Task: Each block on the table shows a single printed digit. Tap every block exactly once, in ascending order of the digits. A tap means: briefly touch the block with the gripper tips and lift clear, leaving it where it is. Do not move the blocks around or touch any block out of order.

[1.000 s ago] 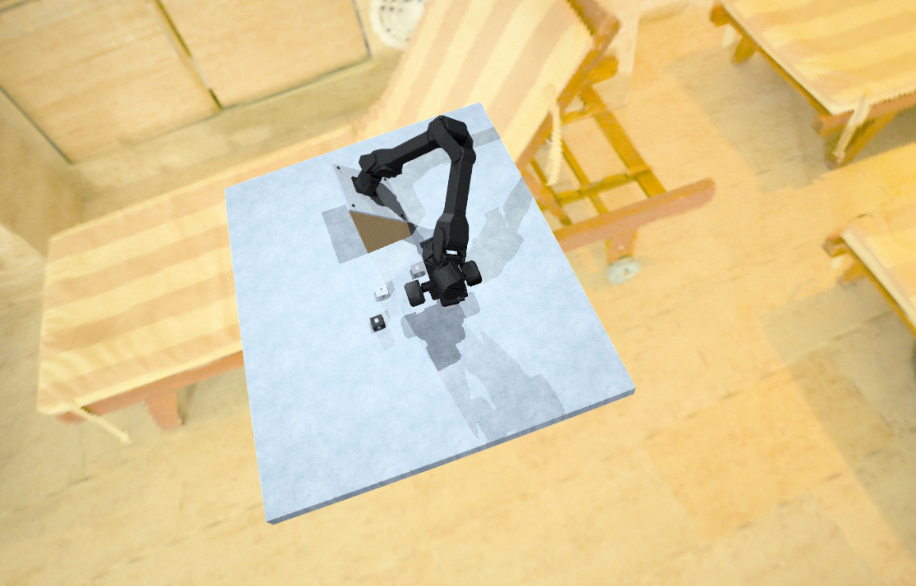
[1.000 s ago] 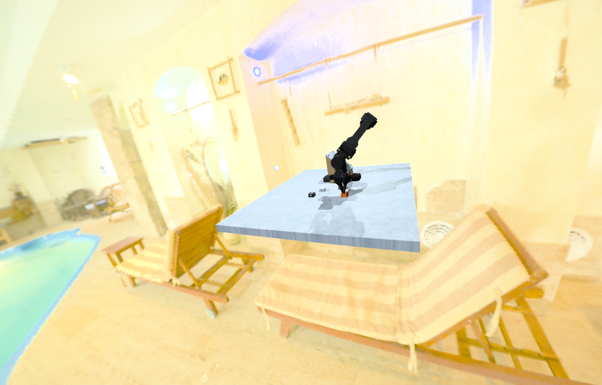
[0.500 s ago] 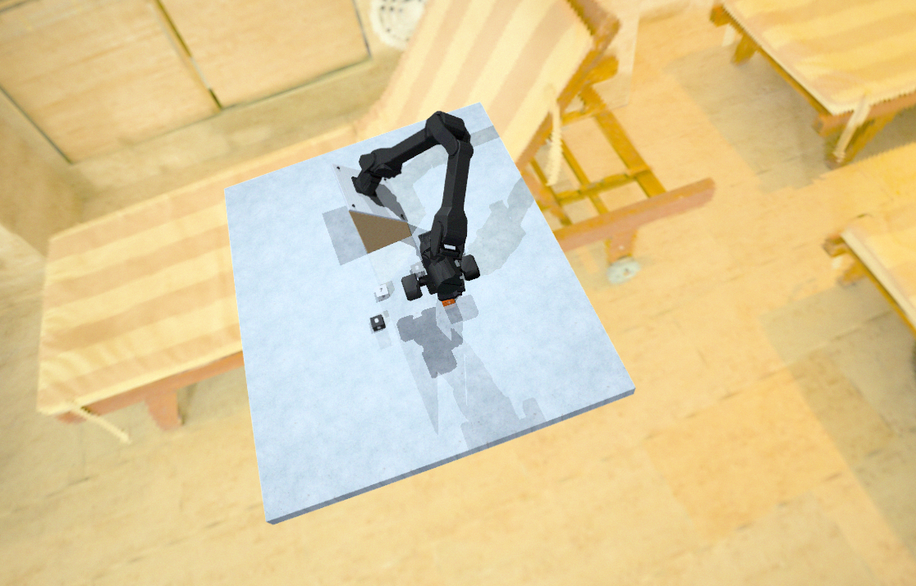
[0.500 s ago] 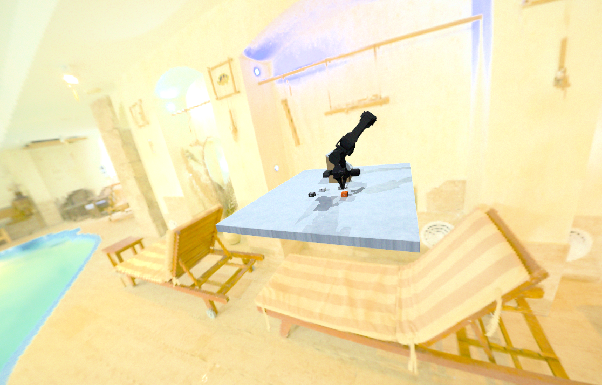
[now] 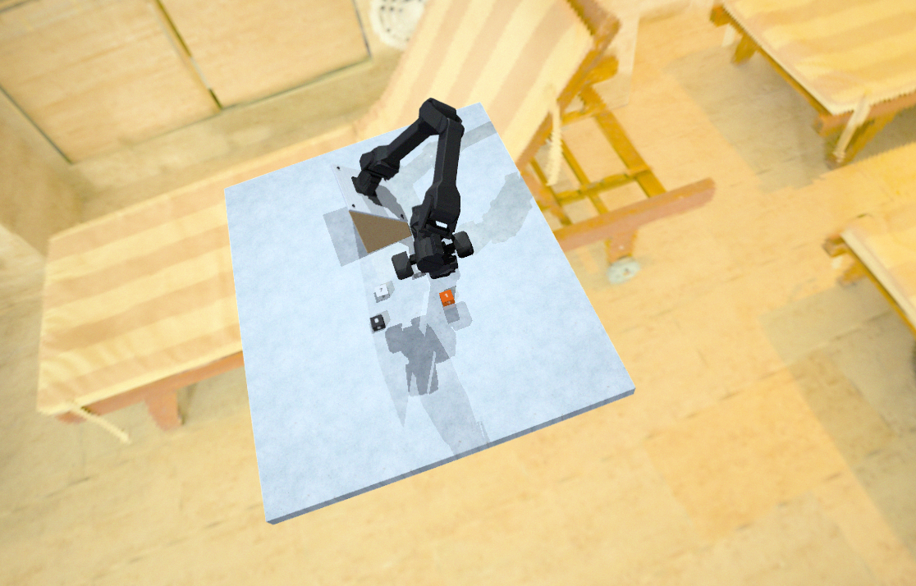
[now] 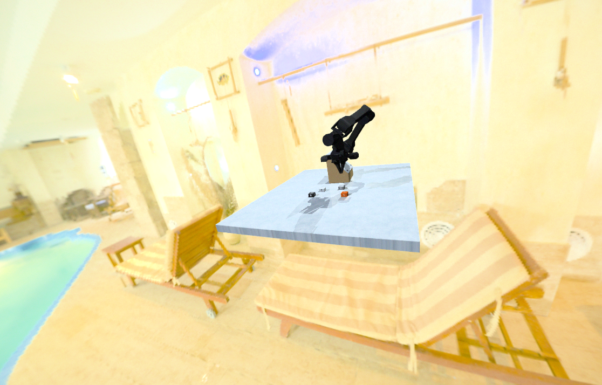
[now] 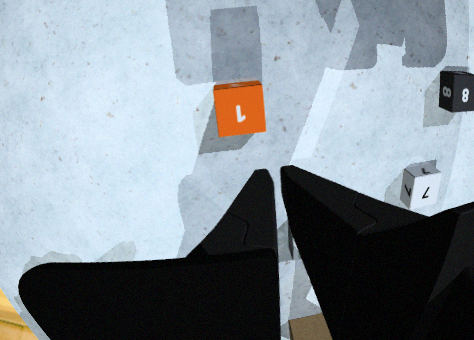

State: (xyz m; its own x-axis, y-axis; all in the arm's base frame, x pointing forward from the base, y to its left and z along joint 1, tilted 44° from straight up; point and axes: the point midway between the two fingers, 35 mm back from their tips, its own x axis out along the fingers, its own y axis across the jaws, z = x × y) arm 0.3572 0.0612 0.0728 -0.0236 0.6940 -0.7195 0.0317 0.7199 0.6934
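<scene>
Right now the grey block is 12 cm behind my gripper tip, 4 cm to the right of it and 12 cm below it. Round my gripper tip: white block (9 cm behind, 15 cm to the right, 12 cm below); then orange block (12 cm below); then black block (1 cm behind, 19 cm to the right, 12 cm below).
</scene>
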